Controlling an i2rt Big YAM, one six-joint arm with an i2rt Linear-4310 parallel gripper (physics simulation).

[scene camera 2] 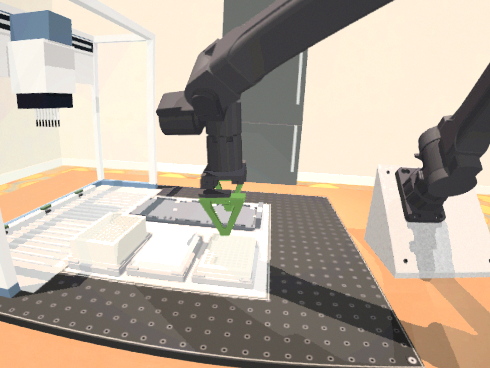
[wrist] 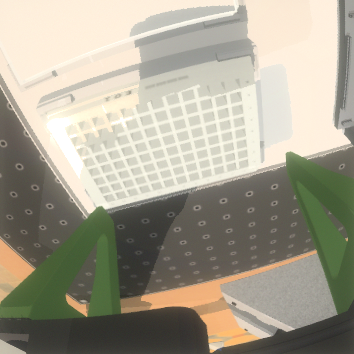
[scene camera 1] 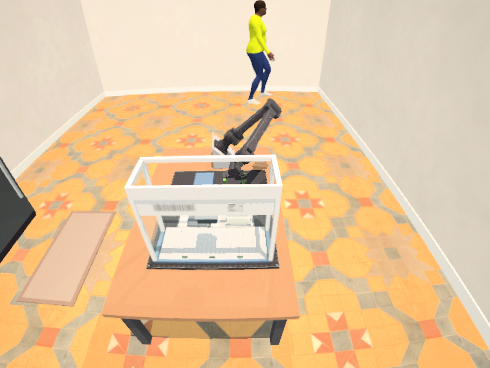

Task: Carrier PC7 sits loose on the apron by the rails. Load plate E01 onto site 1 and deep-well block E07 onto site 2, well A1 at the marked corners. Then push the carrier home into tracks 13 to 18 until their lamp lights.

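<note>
My gripper is open and empty, pointing down above the perforated-grid plate E01, its green fingers wide apart. In the wrist view the plate lies ahead between the fingertips; its label is partly washed out. It sits in a holder on the white board, at the end toward the arm base. A low white plate lies beside it, then a tall white welled block, whose label cannot be read. A long grey carrier lies behind them, partly hidden by the gripper.
The ribbed white track deck lies inside the white frame. A pipetting head hangs above it. The dark perforated apron extends to the pale arm base block. A person walks behind the table.
</note>
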